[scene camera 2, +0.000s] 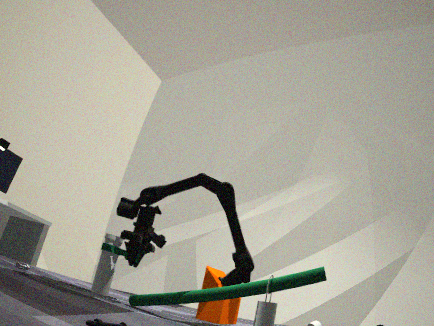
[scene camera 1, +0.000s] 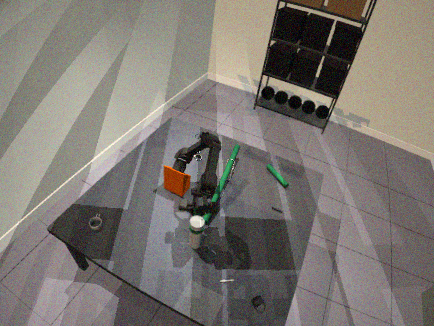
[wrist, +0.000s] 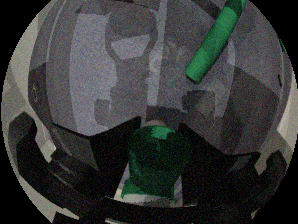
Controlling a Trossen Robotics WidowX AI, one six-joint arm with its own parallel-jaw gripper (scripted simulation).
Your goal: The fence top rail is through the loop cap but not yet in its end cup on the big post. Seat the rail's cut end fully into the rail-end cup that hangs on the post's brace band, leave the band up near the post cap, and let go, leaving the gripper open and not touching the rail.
Scene:
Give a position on a green rail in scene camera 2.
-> At 313,276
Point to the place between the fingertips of my gripper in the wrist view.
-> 160,124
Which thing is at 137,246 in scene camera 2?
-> My gripper.

